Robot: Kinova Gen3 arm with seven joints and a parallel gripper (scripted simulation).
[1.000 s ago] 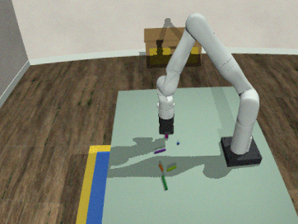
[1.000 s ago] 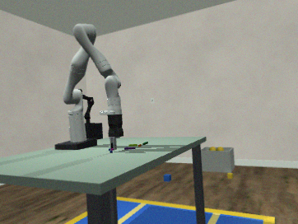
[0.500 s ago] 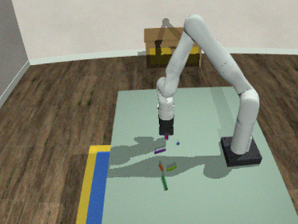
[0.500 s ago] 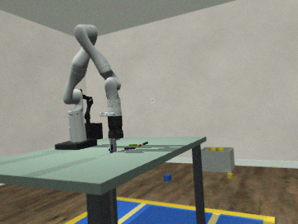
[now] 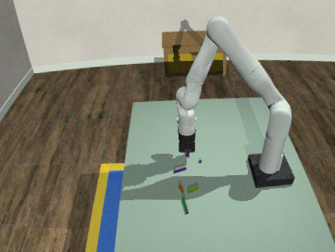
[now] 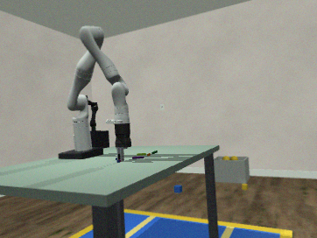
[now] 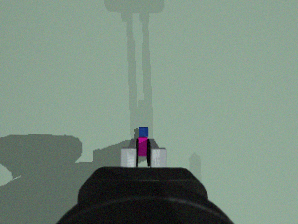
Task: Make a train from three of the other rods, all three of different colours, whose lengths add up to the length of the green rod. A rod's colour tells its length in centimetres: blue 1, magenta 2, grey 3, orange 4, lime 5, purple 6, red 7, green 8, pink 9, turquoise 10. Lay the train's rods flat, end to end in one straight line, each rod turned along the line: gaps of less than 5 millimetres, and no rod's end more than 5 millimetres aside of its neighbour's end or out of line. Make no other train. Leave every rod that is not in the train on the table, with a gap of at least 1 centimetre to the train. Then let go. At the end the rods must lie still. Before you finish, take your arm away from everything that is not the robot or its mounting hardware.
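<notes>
Now: hand 1 cm above the magenta rod. From my hand the other things lie so: orange rod: 4 cm ahead, 21 cm to the left, 2 cm below; then lime rod: 2 cm behind, 22 cm to the left, 2 cm below; then purple rod: 4 cm ahead, 10 cm to the left, 2 cm below.
</notes>
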